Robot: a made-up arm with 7 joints.
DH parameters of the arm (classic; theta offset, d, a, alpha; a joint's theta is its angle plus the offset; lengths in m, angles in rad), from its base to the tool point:
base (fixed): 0 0.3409 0.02 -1.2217
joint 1: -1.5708 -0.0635 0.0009 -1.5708
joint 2: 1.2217 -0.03 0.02 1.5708
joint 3: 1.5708 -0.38 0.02 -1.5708
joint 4: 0 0.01 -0.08 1.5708
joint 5: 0 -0.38 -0.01 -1.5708
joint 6: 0 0.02 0.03 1.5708
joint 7: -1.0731 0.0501 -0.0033 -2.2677
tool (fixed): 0.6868 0.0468 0 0
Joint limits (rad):
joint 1: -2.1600..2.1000
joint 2: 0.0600..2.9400
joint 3: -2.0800..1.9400
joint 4: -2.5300..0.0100
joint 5: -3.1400..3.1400
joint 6: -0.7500..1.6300
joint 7: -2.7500..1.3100
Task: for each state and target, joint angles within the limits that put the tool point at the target. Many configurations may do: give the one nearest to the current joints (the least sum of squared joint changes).
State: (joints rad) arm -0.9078 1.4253 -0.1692 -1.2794 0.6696 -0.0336 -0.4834
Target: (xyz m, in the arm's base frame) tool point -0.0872 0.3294 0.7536
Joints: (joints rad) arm -1.4058 1.8116 0.4977 -1.3946 0.6739 -0.1300 -0.4639
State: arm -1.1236 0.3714 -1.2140 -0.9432 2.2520 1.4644 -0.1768
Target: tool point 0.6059 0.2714 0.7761
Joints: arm -1.8723 1.2191 -0.8770 -0.7660 2.1945 1.3986 -0.2015
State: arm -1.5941 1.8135 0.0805 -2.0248 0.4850 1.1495 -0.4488
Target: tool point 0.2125 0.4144 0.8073
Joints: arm -1.2586 1.5676 0.2436 -1.1790 0.5617 1.1915 -0.3988
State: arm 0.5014 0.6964 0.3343 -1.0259 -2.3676 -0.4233 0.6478
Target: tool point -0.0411 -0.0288 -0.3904
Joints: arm 0.3375 0.0948 0.1444 -0.6940 -2.4753 -0.2421 0.6087
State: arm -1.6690 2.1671 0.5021 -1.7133 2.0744 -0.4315 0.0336
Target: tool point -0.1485 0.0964 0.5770
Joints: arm -1.6852 1.6842 0.6772 -2.4931 2.0282 -0.5972 -0.0731
